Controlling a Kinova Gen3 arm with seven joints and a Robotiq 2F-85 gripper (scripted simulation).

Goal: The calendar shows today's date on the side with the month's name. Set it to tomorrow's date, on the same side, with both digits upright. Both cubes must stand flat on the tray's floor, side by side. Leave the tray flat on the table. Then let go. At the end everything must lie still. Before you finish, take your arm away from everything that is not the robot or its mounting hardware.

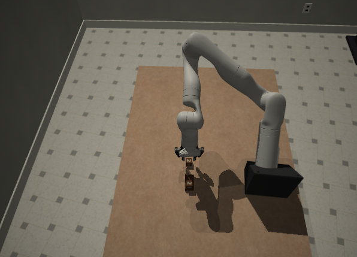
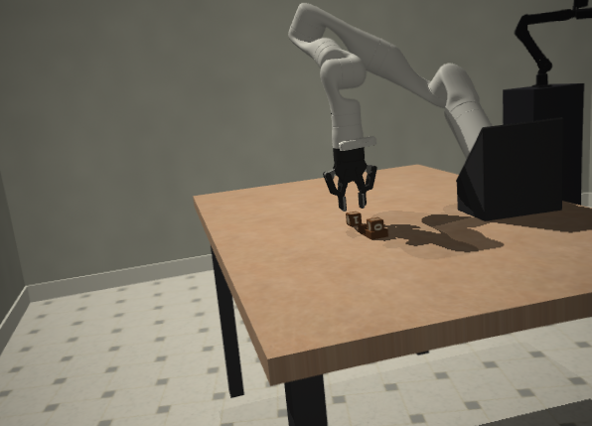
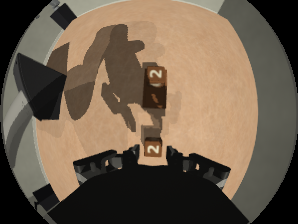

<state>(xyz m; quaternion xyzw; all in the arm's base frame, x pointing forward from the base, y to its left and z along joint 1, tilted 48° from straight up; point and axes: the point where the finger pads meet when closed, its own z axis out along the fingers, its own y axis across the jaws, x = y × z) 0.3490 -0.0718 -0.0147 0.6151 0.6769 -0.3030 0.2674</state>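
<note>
The tray is 10 mm behind my hand, 110 mm to the left of it and 50 mm below it.
</note>
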